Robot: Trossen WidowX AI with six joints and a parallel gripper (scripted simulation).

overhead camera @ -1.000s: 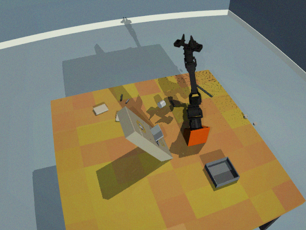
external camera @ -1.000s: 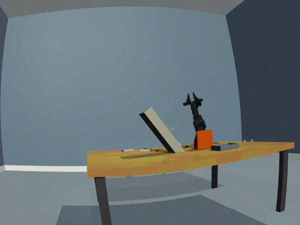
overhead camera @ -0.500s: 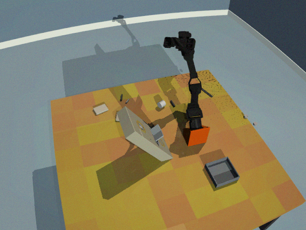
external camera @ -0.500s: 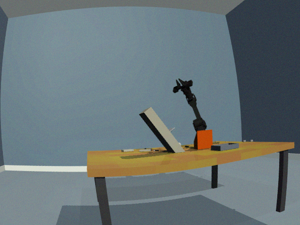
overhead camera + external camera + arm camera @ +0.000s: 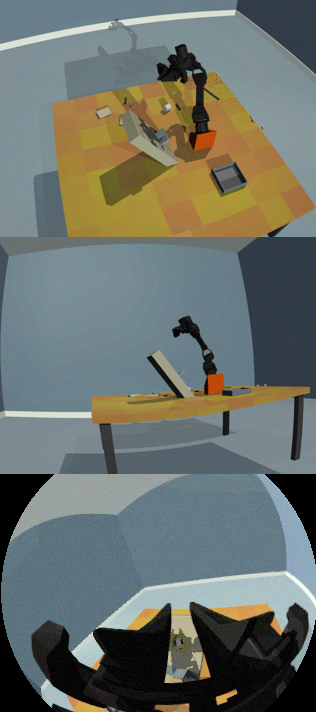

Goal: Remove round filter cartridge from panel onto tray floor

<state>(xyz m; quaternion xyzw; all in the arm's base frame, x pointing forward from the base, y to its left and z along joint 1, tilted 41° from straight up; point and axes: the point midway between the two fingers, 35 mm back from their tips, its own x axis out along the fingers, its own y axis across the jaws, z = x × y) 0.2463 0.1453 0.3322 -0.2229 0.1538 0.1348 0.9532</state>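
My gripper tip is 25 cm above the white round filter cartridge, 11 cm short of it and 8 cm to the right of it. Also, from my gripper tip: dark grey tray: 46 cm below, 38 cm to the left, 28 cm behind; beige service panel: 32 cm below, 8 cm to the left, 6 cm ahead; small grey bracket: 34 cm below, 8 cm to the left, 1 cm ahead.
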